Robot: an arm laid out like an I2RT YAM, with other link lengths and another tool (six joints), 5 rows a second.
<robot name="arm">
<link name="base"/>
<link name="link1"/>
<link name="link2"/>
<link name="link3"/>
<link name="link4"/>
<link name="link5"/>
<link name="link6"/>
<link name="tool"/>
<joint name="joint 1" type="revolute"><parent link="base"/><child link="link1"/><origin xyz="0 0 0.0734"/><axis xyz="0 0 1"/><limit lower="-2.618" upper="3.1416"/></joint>
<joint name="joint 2" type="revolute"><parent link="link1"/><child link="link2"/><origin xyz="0.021 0.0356 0.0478"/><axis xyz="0 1 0"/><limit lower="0" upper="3.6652"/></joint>
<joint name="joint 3" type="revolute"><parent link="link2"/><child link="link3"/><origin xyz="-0.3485 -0.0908 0"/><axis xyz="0 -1 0"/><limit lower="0" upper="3.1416"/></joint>
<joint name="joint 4" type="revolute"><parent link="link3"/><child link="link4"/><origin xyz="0.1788 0.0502 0.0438"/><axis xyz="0 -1 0"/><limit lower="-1.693" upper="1.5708"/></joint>
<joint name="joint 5" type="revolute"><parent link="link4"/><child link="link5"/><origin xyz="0.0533 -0.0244 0.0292"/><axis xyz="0 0 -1"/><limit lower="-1.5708" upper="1.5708"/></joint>
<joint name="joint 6" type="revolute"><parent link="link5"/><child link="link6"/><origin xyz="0.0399 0 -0.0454"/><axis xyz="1 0 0"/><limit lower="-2.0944" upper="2.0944"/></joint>
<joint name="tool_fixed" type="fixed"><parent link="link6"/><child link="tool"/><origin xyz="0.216 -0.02 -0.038" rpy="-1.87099 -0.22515 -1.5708"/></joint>
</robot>
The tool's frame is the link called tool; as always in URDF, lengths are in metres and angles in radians.
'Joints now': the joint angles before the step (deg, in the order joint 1, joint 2, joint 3, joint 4, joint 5, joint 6). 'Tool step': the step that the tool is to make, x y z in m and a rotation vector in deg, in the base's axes. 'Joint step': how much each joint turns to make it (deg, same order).
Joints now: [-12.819, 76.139, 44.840, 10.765, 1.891, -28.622]
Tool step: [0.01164, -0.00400, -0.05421, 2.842, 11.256, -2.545]
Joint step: [2.208, 8.699, 5.202, -8.285, 4.022, 2.558]
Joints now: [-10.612, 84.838, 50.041, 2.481, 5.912, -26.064]
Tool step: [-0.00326, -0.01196, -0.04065, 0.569, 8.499, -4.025]
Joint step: [0.896, 6.556, 2.862, -5.091, 4.502, 2.207]
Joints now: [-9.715, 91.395, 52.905, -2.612, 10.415, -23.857]
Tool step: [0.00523, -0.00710, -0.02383, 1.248, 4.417, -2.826]
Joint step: [0.020, 5.354, 3.344, -3.016, 1.726, 2.360]
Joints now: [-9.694, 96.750, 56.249, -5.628, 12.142, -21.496]
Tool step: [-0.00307, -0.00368, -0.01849, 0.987, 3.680, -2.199]
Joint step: [0.001, 3.322, 1.923, -2.820, 1.202, 1.923]
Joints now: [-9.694, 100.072, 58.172, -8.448, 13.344, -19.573]
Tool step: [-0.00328, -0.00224, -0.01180, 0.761, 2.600, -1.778]
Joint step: [0.001, 2.251, 1.663, -2.493, 0.852, 1.639]
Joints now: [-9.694, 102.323, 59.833, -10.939, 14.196, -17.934]
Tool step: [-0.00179, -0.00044, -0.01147, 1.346, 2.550, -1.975]
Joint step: [-0.043, 2.513, 2.492, -3.258, 0.371, 2.165]
